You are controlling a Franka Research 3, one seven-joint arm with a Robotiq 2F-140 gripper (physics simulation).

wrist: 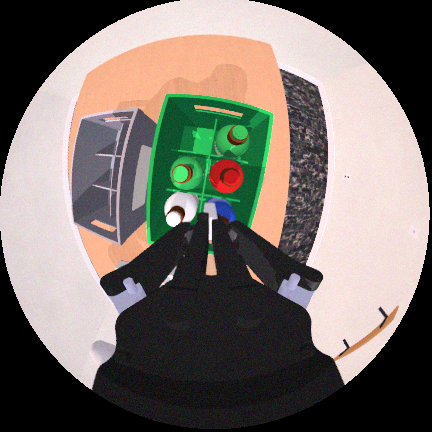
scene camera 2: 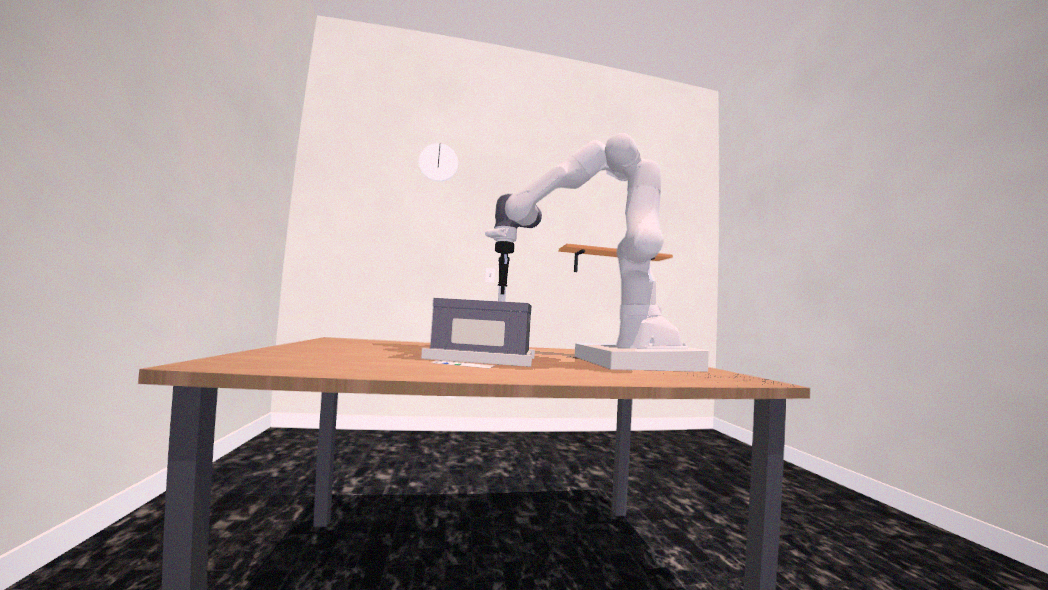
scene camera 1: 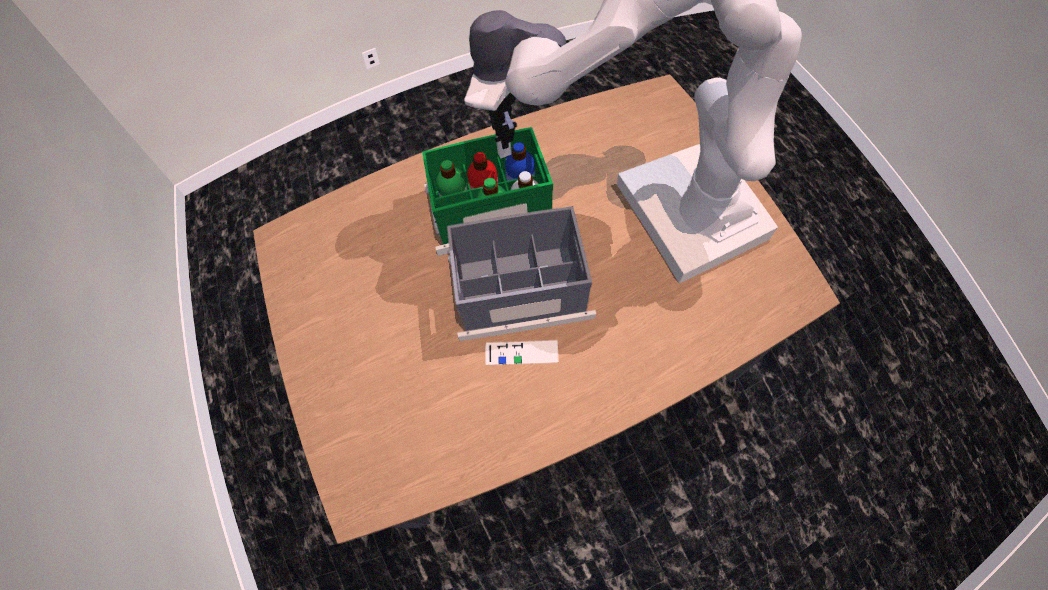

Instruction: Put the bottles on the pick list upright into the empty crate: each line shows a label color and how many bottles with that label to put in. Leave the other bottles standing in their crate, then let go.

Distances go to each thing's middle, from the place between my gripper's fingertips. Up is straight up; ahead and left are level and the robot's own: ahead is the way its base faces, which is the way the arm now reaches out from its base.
Labels:
I see my gripper 6 cm short of the red bottle (wrist: 225, 175), 3 cm to the left of it and 10 cm above it. From my hand the other things lie so: blue bottle (scene camera 1: 520, 160) (4 cm behind, 3 cm to the right, 10 cm below); then white rail (scene camera 2: 435, 354) (4 cm ahead, 36 cm to the left, 17 cm below); then white bottle (wrist: 180, 206) (3 cm behind, 6 cm to the left, 10 cm below).

